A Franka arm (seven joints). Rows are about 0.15 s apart.
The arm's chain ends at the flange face. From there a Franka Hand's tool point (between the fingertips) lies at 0.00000 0.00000 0.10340 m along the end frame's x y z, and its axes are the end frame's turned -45 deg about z.
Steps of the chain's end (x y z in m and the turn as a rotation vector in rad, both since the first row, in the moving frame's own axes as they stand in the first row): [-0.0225, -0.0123, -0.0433, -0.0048, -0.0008, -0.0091]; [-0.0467, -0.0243, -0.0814, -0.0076, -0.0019, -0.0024]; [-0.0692, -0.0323, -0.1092, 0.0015, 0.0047, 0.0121]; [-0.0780, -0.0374, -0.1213, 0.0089, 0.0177, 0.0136]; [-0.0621, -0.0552, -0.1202, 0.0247, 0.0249, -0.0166]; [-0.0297, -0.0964, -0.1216, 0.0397, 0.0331, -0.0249]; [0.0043, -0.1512, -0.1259, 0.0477, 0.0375, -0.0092]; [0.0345, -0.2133, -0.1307, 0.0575, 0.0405, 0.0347]
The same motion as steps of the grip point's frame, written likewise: [-0.0076, -0.0243, -0.0433, -0.0028, -0.0040, -0.0091]; [-0.0165, -0.0498, -0.0814, -0.0040, -0.0067, -0.0024]; [-0.0256, -0.0715, -0.1092, -0.0023, 0.0044, 0.0121]; [-0.0268, -0.0809, -0.1213, -0.0062, 0.0188, 0.0136]; [-0.0013, -0.0830, -0.1203, -0.0001, 0.0351, -0.0166]; [0.0525, -0.0897, -0.1217, 0.0047, 0.0515, -0.0249]; [0.1162, -0.1046, -0.1261, 0.0072, 0.0602, -0.0092]; [0.1824, -0.1275, -0.1310, 0.0120, 0.0693, 0.0347]
